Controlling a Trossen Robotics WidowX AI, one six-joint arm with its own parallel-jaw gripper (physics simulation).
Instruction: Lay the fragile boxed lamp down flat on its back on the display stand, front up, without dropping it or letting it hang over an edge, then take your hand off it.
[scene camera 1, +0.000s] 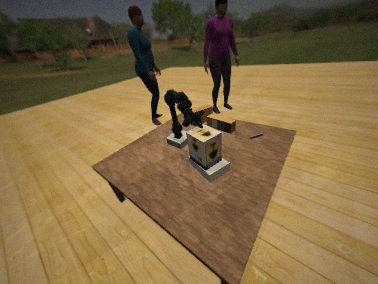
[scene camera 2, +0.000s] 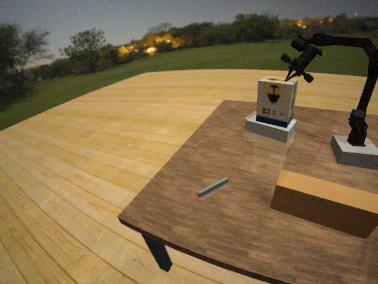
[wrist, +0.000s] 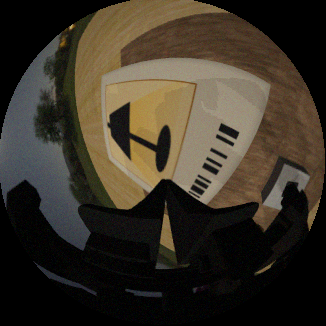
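Pixels of known places: gripper, fingertip midpoint: (scene camera 1: 202, 128) (scene camera 2: 285, 81) (wrist: 165, 182); arm's base, origin of the base link: (scene camera 1: 178, 136) (scene camera 2: 355, 143) (wrist: 289, 189).
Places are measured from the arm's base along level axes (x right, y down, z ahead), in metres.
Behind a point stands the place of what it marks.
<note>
The boxed lamp (scene camera 1: 213, 150) @[y -0.130, x 0.250, z 0.450 m] (scene camera 2: 275, 102) @[y -0.130, x 0.140, z 0.390 m] (wrist: 215, 100) @[y -0.230, x 0.235, z 0.295 m] stands on the pale display stand (scene camera 1: 218, 172) @[y 0.015, x 0.286, z 0.494 m] (scene camera 2: 269, 131) @[y 0.027, x 0.120, z 0.408 m], taller than wide, with its blue band low on the sides. In scene camera 2 a side face shows an upside-down lamp picture. Its upward face shows a yellow lamp panel and barcode in the wrist view. The box sits towards the arm's side of the stand, bare stand showing at the other side; overhang cannot be told. My gripper (scene camera 1: 202, 126) @[y -0.233, x 0.169, z 0.345 m] (scene camera 2: 287, 80) @[y -0.233, x 0.169, z 0.345 m] (wrist: 165, 182) @[y -0.233, x 0.169, z 0.345 m] is shut and empty, fingertips at the box's top edge nearest the arm; contact is unclear.
The arm's base block (scene camera 1: 176, 140) @[y 0.005, x 0.061, z 0.018 m] (scene camera 2: 354, 156) @[y 0.015, x -0.093, z 0.046 m] stands beside the display stand. A long brown box (scene camera 1: 221, 123) @[y -0.015, x -0.319, z 0.310 m] (scene camera 2: 322, 202) @[y -0.028, x -0.405, z 0.304 m] and a thin grey bar (scene camera 1: 256, 136) @[y 0.055, x -0.289, z 0.642 m] (scene camera 2: 213, 187) @[y 0.050, x -0.307, z 0.641 m] lie on the wooden table (scene camera 1: 150, 170) @[y 0.065, x 0.412, z -0.010 m] (scene camera 2: 200, 150) @[y 0.066, x -0.048, z 0.754 m]. Two people stand beyond the table in scene camera 1.
</note>
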